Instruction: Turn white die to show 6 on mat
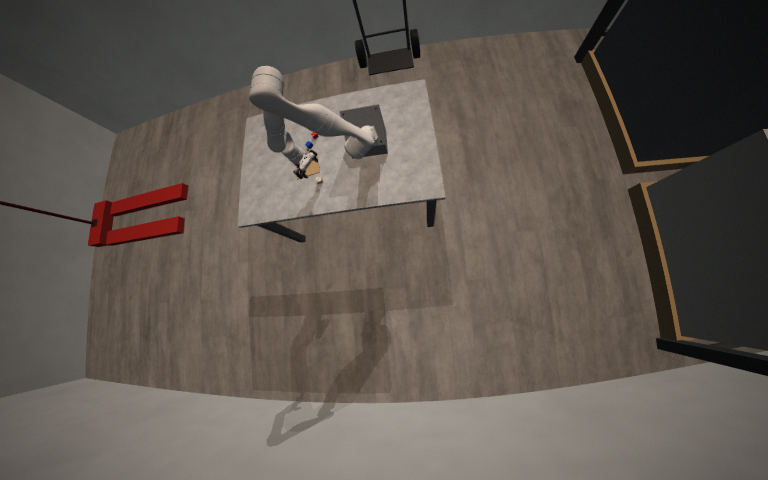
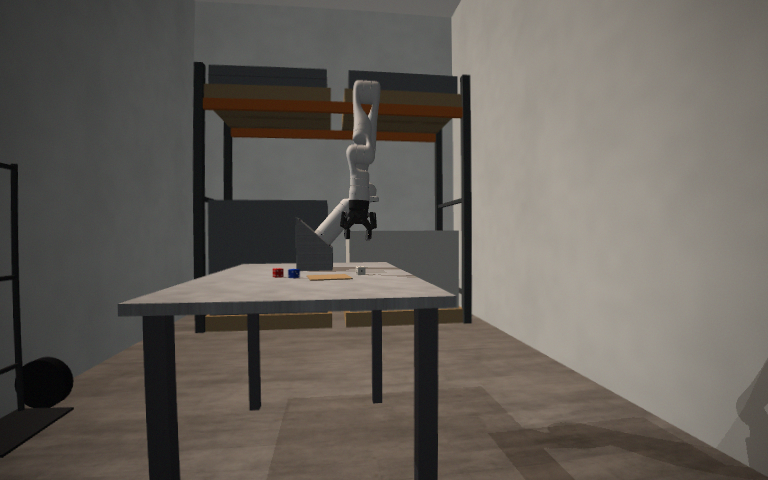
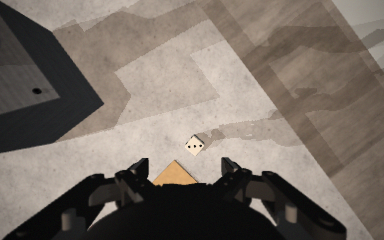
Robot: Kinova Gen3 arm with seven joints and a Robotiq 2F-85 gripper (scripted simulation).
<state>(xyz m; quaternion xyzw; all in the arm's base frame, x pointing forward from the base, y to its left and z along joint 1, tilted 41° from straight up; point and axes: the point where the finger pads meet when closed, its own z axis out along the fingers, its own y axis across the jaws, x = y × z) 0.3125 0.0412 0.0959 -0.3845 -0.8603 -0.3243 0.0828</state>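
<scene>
Now: hand 10 mm short of the white die, 10 mm to the right of it and 120 mm above it. Round my hand: tan mat: 70 mm ahead, 120 mm to the right, 130 mm below; red die: 10 mm behind, 290 mm to the right, 120 mm below; blue die: 40 mm ahead, 240 mm to the right, 120 mm below.
</scene>
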